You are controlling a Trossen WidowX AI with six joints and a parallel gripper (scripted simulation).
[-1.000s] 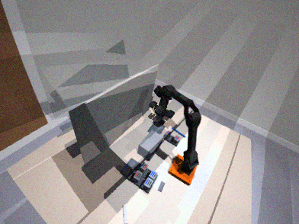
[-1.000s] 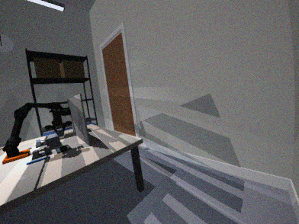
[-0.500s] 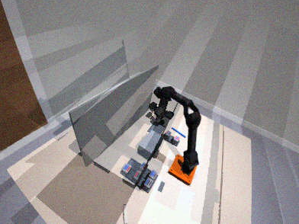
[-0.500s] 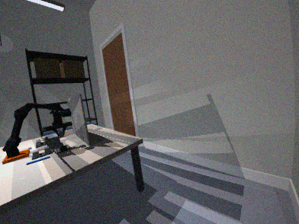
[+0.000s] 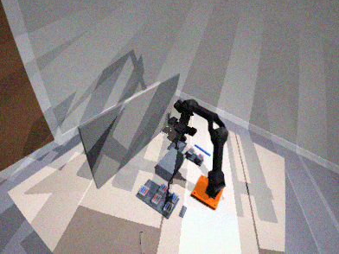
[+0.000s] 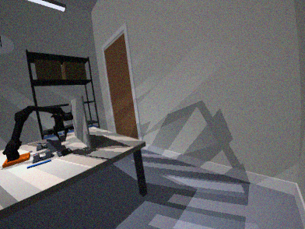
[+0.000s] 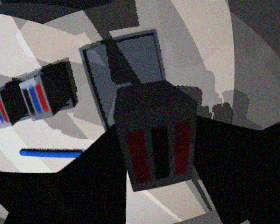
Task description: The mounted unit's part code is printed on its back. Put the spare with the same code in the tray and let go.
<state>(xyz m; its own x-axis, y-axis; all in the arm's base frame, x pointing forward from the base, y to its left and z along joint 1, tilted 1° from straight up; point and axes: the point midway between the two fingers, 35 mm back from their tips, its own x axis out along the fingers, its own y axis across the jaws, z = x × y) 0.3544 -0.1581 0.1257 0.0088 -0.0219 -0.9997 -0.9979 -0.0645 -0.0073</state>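
Right now the grey tray is 1 cm behind my gripper tip and 10 cm below it. Round my gripper tip: grey upright panel 16 cm ahead, 21 cm to the left, 12 cm above; then grey mounted unit 8 cm behind, 20 cm to the left, 6 cm below; then blue marker pen 16 cm behind, 10 cm to the right, 10 cm below.
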